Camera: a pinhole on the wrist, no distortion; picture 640 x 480 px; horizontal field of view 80.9 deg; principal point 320.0 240.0 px. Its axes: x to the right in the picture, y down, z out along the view. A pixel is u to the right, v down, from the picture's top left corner.
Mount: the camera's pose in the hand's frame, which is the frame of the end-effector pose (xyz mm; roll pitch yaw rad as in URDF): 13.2 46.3 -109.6 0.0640 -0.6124 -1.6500
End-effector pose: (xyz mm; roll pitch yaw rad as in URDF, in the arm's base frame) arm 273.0 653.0 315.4 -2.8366 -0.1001 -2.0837
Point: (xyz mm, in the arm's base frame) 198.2 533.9 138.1
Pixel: 543.0 429.1
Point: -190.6 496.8 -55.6
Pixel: 245.7 457.9
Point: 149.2 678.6 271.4
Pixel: 318.4 300.6
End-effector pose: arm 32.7 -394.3 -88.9 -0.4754 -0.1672 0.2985
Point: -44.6 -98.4 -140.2
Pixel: 215.0 229.4
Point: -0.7 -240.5 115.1
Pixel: 578.7 307.2
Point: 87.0 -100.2 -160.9
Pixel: 153.3 401.9
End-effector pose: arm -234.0 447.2 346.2 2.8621 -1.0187 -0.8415
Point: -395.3 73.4 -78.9
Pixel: 431.9 71.2
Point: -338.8 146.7 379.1
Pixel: 329.8 350.6
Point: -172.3 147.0 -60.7
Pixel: 612.7 86.1
